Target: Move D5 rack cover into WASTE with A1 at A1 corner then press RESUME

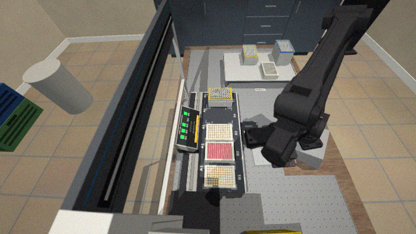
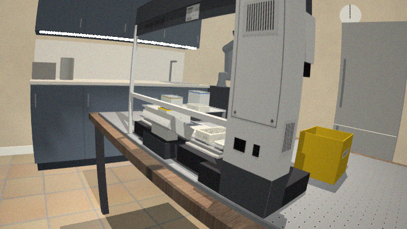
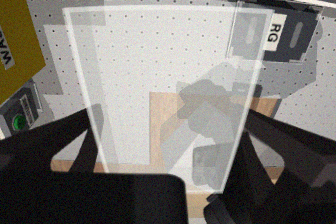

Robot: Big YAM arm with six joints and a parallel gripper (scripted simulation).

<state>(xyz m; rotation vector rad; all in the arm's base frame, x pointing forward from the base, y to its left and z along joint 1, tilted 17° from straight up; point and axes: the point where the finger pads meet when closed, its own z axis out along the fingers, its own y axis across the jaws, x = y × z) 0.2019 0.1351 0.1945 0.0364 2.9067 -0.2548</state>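
Right now my hand is 30 mm short of the yellow waste bin, 300 mm to the right of it and 190 mm above it. Round my hand: clear cover 10 mm above; then spare nest RG 10 mm behind, 180 mm to the right, 230 mm below; then green resume key 120 mm behind, 270 mm to the left, 150 mm below.
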